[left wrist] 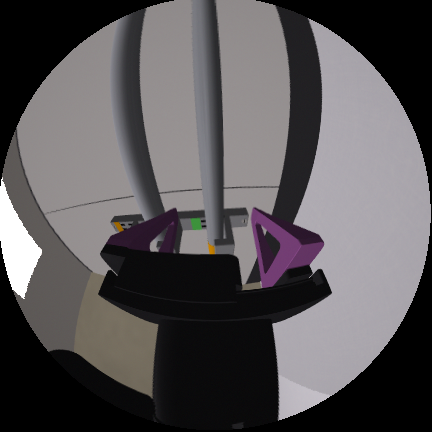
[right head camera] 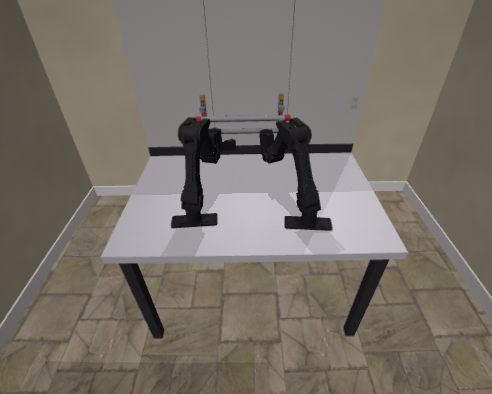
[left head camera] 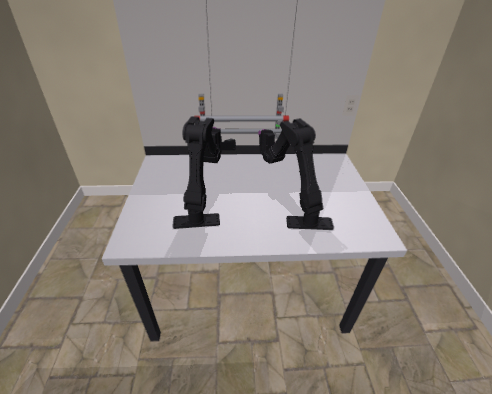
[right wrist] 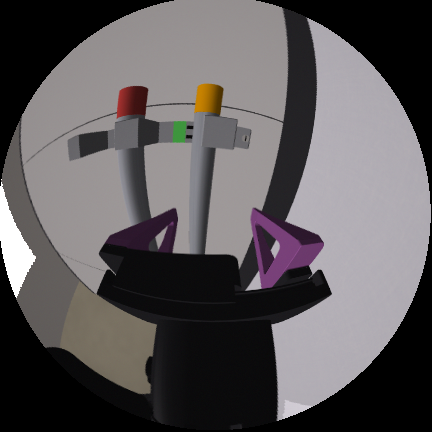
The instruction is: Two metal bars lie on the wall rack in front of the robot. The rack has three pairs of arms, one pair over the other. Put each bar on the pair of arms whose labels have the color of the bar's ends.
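Seen in the pictures: left gripper, fingertip midpoint: (left wrist: 214, 212); right gripper, fingertip midpoint: (right wrist: 213, 212); left arm's base at its link origin: (right head camera: 194, 221) (left head camera: 196, 221); right arm's base at its link origin: (right head camera: 307, 223) (left head camera: 309, 223).
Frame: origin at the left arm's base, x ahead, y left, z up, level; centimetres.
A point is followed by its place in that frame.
The wall rack (left head camera: 201, 104) (right head camera: 281, 104) (left wrist: 186, 223) (right wrist: 166, 132) has orange labels at the top, red in the middle, green at the bottom. The red-ended bar (left head camera: 245, 118) @[x 50.0, y -27.3, z 24.8 cm] (right head camera: 245, 118) @[x 50.1, y -26.8, z 24.8 cm] (left wrist: 125, 95) @[x 50.4, y -22.6, z 23.4 cm] (right wrist: 131, 175) @[x 48.9, y -41.3, z 23.5 cm] lies on the middle pair. The thinner, orange-ended bar (left head camera: 240, 131) @[x 51.3, y -24.8, z 16.8 cm] (right head camera: 240, 131) @[x 51.4, y -24.0, z 16.9 cm] (left wrist: 207, 100) @[x 51.5, y -20.6, z 16.5 cm] (right wrist: 201, 185) @[x 50.0, y -40.1, z 16.3 cm] lies on the bottom pair. The top pair carries no bar. My left gripper (left head camera: 215, 130) @[x 50.2, y -10.2, z 16.4 cm] (left wrist: 214, 212) @[x 50.2, y -10.2, z 16.4 cm] and right gripper (left head camera: 260, 132) @[x 48.2, y -37.9, z 15.0 cm] (right wrist: 214, 211) @[x 48.2, y -37.9, z 15.0 cm] are open at the lower bar, which runs between their fingers in the wrist views. Neither holds it.
The white table (left head camera: 245, 240) @[x -13.3, y -19.7, z 0.0 cm] (right head camera: 245, 240) @[x -13.5, y -21.3, z 0.0 cm] stands below the rack, with both arm bases on it. A dark strip (left head camera: 330, 149) @[x 51.5, y -79.2, z 3.0 cm] (left wrist: 305, 90) @[x 55.6, y -25.5, z 3.3 cm] (right wrist: 301, 90) @[x 53.2, y -56.5, z 3.2 cm] runs along the wall at the table's back edge, below the lower bar. The red-ended bar is close above.
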